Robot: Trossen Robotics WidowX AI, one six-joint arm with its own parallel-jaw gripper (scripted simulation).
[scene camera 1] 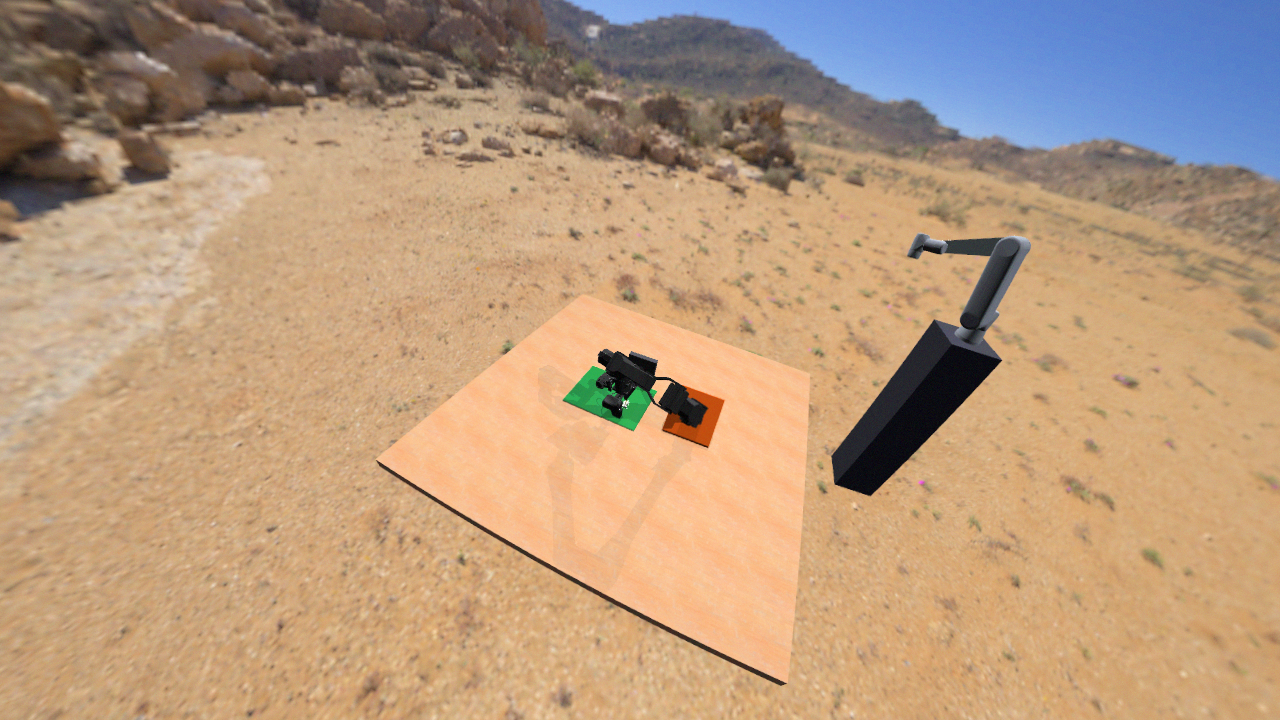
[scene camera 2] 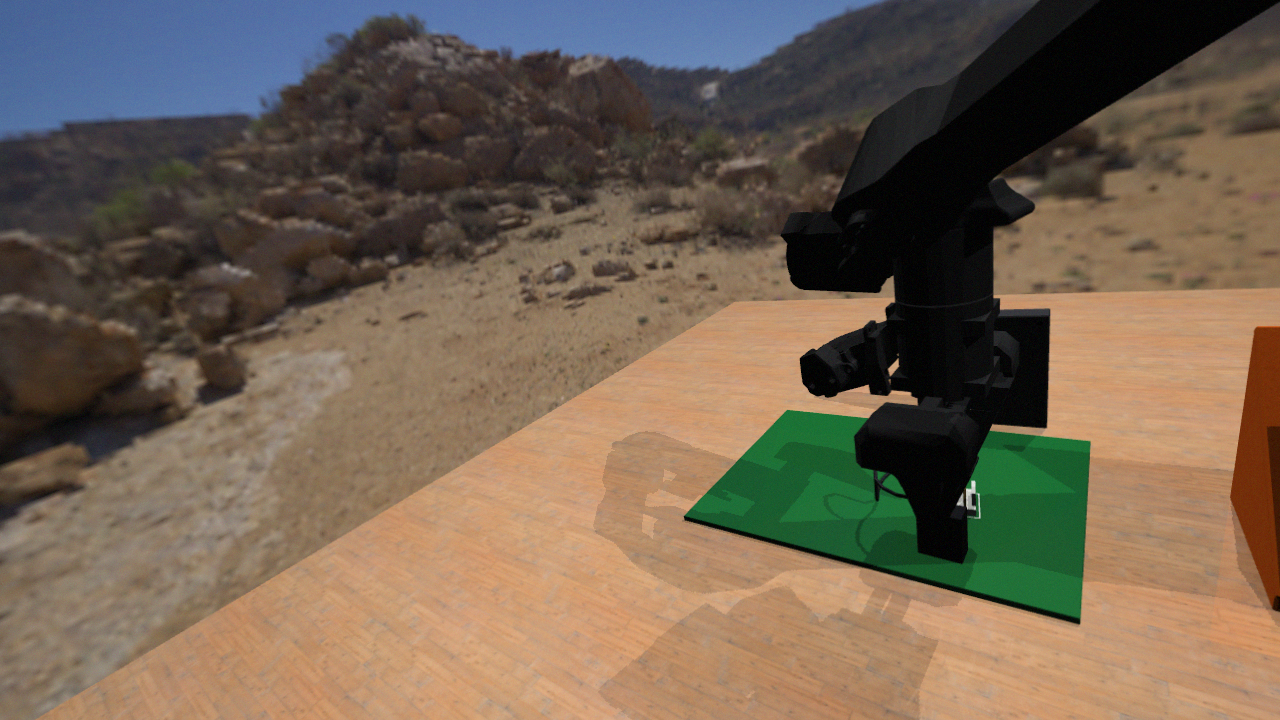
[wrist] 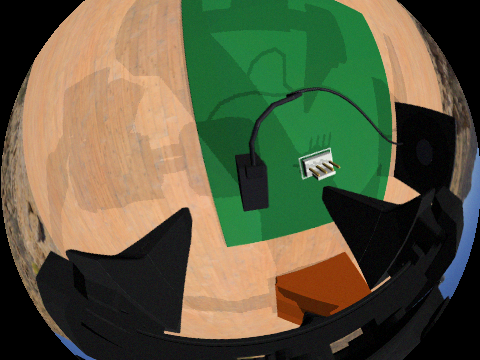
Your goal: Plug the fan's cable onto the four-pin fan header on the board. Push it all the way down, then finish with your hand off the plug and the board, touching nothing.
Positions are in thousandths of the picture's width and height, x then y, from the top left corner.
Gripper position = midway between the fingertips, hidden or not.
Labels:
my gripper: scene camera 1 484,566; scene camera 2 742,692; wrist 543,568

